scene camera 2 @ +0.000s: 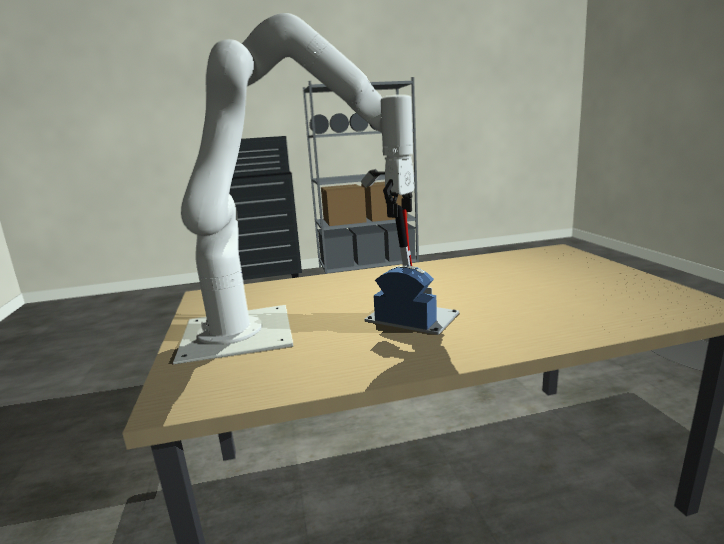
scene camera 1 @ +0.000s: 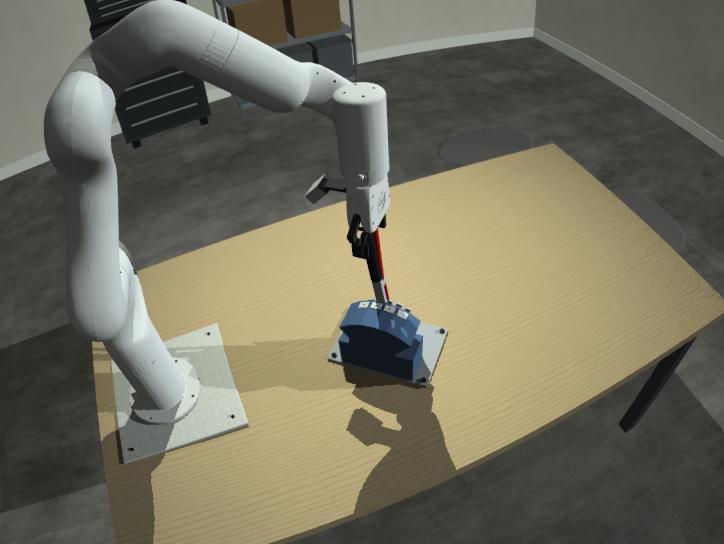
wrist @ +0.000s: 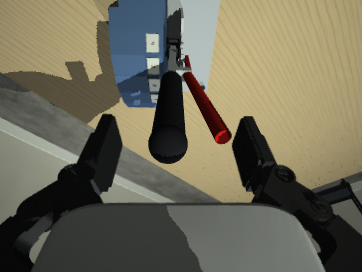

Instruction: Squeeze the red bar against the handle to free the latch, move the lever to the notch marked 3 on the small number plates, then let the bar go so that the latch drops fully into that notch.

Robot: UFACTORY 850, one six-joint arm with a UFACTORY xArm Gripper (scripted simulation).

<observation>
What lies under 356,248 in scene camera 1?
My gripper.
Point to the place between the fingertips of my gripper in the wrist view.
178,130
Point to a red bar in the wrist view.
219,130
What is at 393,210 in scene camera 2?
My gripper.
</observation>
